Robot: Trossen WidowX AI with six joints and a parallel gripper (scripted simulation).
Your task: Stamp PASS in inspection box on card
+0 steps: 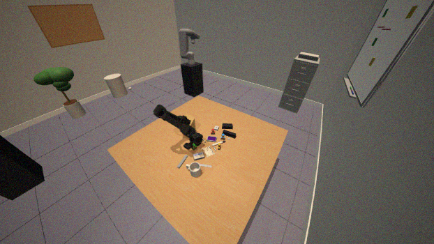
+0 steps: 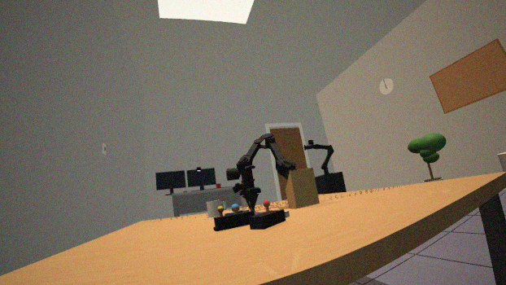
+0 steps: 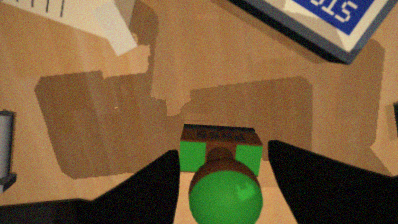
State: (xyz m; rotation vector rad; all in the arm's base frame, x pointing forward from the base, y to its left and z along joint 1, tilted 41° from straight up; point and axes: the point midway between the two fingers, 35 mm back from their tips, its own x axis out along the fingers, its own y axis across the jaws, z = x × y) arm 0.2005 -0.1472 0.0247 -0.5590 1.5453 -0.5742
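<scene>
Right now the green-knobbed pass stamp is right at my gripper tip. From my gripper tip the other things lie so: purple ink pad (5 cm ahead, 19 cm to the left, 2 cm below); cream card (12 cm ahead, 6 cm to the left, 2 cm below); white mug (16 cm ahead, 17 cm to the right, 1 cm above).
</scene>
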